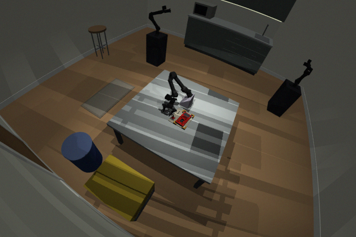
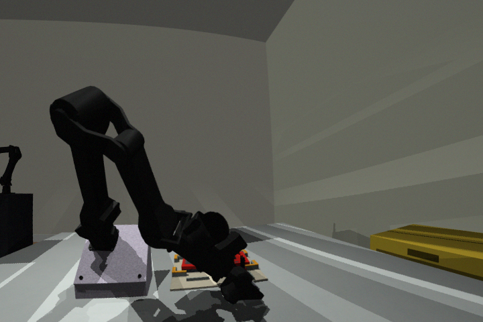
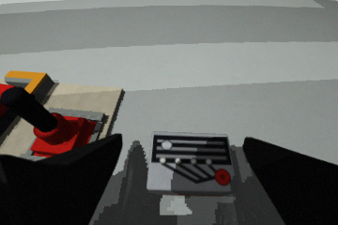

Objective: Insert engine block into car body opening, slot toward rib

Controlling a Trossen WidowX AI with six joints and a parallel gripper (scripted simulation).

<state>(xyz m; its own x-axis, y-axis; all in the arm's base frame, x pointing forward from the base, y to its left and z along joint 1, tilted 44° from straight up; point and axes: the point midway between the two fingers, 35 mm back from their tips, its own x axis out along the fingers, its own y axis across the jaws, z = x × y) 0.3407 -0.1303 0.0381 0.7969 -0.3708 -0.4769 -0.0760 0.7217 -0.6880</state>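
My gripper tip is 1 cm past the engine block and 1 cm above it. Also, from my gripper tip: grey holder: 9 cm to the left, 2 cm above.
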